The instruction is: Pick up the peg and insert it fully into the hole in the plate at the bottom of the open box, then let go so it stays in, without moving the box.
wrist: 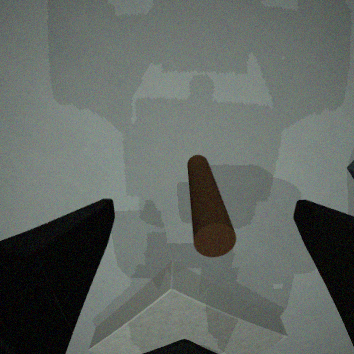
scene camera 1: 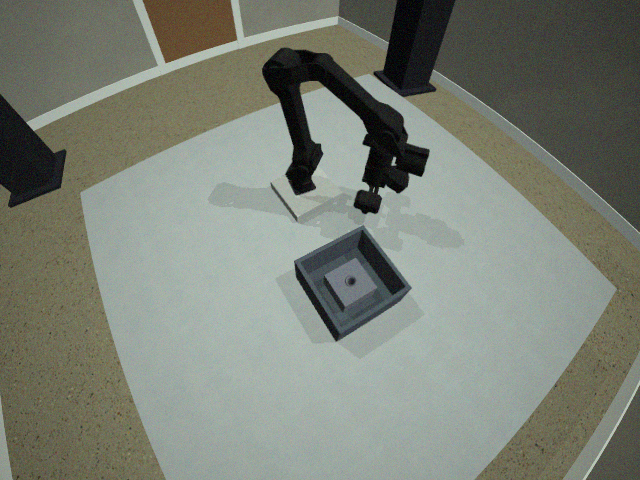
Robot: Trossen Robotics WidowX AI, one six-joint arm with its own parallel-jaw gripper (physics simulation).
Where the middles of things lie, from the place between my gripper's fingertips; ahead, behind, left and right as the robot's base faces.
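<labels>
Counted from my hand: light grey plate [scene camera 1: 349, 284], 10 mm below, 200 mm ahead, 160 mm to the right. Grey box [scene camera 1: 310, 269], 200 mm ahead, 160 mm to the right. Brown peg [wrist: 213, 235], 10 mm below, 10 mm to the left. Going by their middles, brown peg nearest to my hand of the things named here.
</labels>
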